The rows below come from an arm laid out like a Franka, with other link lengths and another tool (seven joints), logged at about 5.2 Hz.
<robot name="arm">
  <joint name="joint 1" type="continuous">
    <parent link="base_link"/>
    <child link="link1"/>
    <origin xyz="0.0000 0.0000 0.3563" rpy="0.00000 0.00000 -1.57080"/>
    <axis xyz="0 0 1"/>
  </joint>
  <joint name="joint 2" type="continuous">
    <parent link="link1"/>
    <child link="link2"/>
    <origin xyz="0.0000 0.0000 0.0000" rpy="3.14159 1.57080 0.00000"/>
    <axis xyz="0 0 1"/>
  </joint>
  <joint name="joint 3" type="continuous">
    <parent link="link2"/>
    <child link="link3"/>
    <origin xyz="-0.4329 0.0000 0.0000" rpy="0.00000 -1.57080 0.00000"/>
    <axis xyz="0 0 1"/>
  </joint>
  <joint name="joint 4" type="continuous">
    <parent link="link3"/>
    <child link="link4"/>
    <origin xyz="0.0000 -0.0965 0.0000" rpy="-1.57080 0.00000 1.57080"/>
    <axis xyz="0 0 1"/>
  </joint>
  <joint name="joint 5" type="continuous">
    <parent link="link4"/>
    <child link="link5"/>
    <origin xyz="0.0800 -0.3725 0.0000" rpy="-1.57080 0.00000 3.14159"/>
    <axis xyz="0 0 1"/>
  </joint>
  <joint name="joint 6" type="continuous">
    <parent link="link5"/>
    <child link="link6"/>
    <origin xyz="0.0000 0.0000 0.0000" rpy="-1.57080 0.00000 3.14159"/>
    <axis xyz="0 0 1"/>
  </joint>
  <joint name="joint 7" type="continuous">
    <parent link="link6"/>
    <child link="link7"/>
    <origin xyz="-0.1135 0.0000 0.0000" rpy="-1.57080 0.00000 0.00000"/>
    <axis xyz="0 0 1"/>
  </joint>
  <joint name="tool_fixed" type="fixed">
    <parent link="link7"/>
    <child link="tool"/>
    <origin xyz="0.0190 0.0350 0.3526" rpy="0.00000 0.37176 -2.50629"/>
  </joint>
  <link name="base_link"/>
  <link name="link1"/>
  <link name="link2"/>
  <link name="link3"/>
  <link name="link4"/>
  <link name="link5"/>
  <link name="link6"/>
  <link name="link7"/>
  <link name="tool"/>
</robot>
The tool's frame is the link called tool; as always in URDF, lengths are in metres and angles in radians. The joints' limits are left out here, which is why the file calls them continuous.
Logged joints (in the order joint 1, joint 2, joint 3, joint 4, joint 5, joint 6, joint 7), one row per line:
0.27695 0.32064 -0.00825 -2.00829 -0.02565 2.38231 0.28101
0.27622 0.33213 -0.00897 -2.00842 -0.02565 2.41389 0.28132
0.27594 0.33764 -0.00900 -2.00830 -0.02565 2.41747 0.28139
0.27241 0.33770 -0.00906 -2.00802 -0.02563 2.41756 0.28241
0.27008 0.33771 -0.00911 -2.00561 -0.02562 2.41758 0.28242
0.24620 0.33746 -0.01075 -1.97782 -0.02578 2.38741 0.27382
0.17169 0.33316 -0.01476 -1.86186 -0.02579 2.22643 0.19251
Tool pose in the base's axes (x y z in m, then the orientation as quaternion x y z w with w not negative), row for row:
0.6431 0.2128 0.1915 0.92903 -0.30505 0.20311 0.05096
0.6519 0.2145 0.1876 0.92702 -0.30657 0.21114 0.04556
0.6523 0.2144 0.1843 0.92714 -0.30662 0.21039 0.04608
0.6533 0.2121 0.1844 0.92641 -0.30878 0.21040 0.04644
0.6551 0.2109 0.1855 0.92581 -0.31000 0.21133 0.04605
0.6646 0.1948 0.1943 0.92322 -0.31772 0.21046 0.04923
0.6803 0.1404 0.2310 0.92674 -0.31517 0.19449 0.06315
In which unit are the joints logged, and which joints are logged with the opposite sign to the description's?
The joints are logged in radians. Opposite sign: none.
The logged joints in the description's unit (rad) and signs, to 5 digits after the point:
0.27695 0.32064 -0.00825 -2.00829 -0.02565 2.38231 0.28101
0.27622 0.33213 -0.00897 -2.00842 -0.02565 2.41389 0.28132
0.27594 0.33764 -0.00900 -2.00830 -0.02565 2.41747 0.28139
0.27241 0.33770 -0.00906 -2.00802 -0.02563 2.41756 0.28241
0.27008 0.33771 -0.00911 -2.00561 -0.02562 2.41758 0.28242
0.24620 0.33746 -0.01075 -1.97782 -0.02578 2.38741 0.27382
0.17169 0.33316 -0.01476 -1.86186 -0.02579 2.22643 0.19251

